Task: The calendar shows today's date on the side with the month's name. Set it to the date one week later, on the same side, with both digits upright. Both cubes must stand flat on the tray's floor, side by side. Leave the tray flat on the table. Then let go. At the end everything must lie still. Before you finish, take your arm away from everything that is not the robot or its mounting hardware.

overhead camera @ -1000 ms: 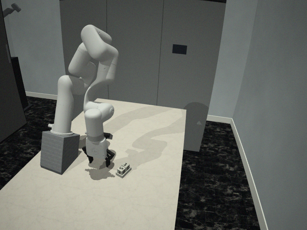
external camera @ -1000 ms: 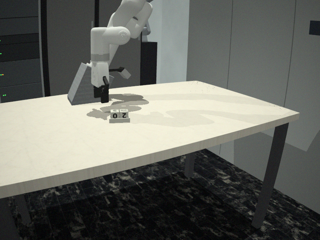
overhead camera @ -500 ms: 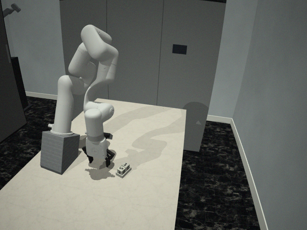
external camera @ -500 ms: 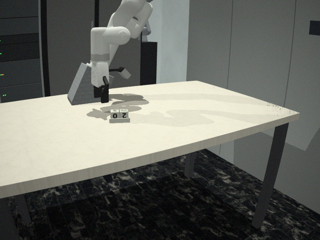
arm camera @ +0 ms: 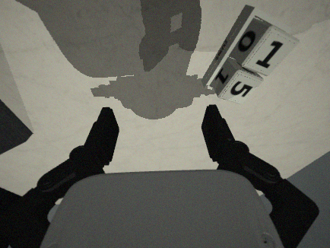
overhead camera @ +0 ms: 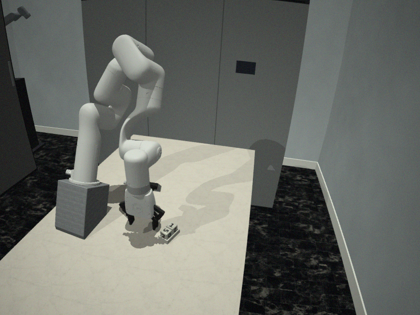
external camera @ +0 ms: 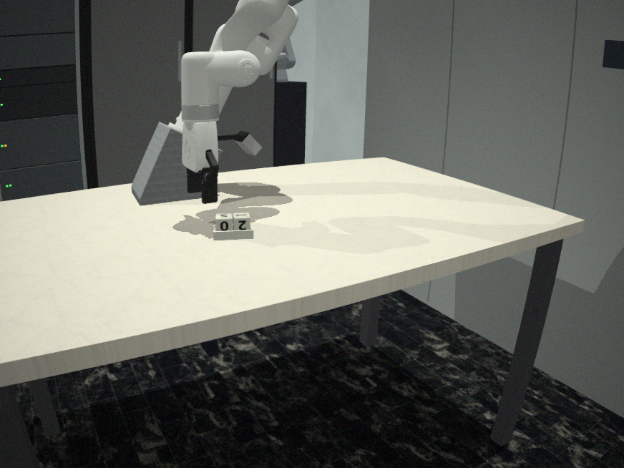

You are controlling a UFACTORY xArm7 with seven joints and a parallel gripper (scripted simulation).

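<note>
My gripper is now 100 mm short of the digit cube, 40 mm to the right of it and 50 mm above it. Also, from my hand: tray: 90 mm ahead, 20 mm to the left, 60 mm below.
</note>
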